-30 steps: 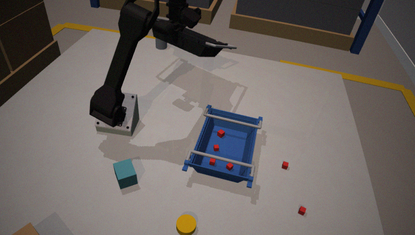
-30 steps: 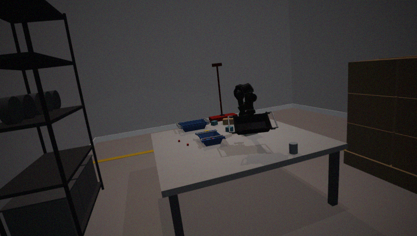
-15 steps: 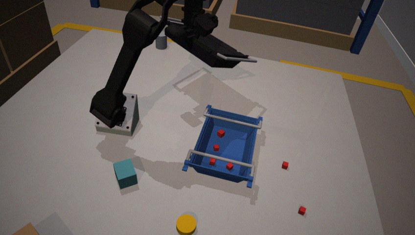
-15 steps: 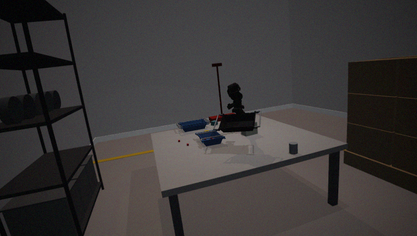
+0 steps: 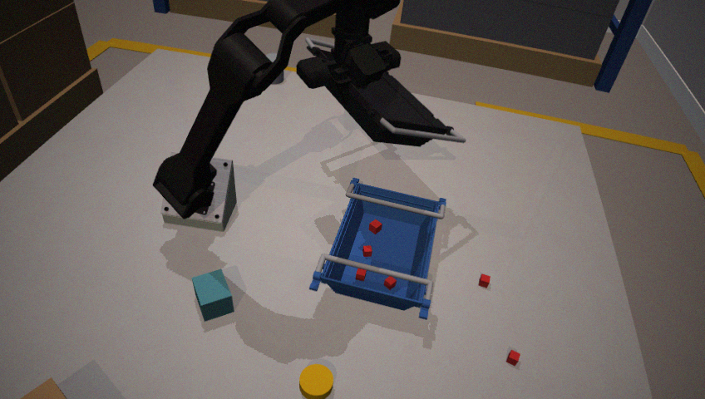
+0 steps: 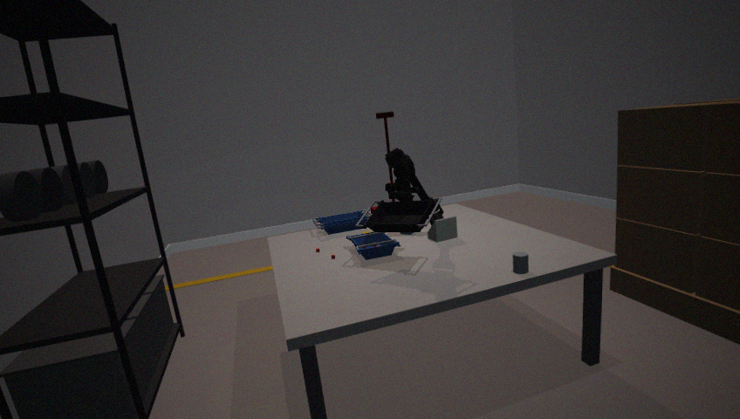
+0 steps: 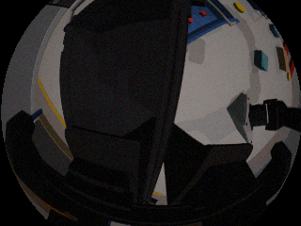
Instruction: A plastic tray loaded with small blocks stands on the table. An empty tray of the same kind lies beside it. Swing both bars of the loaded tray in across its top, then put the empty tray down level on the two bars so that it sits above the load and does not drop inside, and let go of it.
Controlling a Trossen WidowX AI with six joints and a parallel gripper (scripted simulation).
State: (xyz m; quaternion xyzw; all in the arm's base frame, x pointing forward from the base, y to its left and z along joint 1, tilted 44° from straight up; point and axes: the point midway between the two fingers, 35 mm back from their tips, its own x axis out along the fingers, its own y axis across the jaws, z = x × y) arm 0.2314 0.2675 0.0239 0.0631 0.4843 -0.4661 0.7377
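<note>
My gripper tip is 60 mm short of the black tray, 50 mm to the right of it and 10 mm below it. Also, from my gripper tip: grey cylinder 280 mm behind, 400 mm to the left, 170 mm below.
</note>
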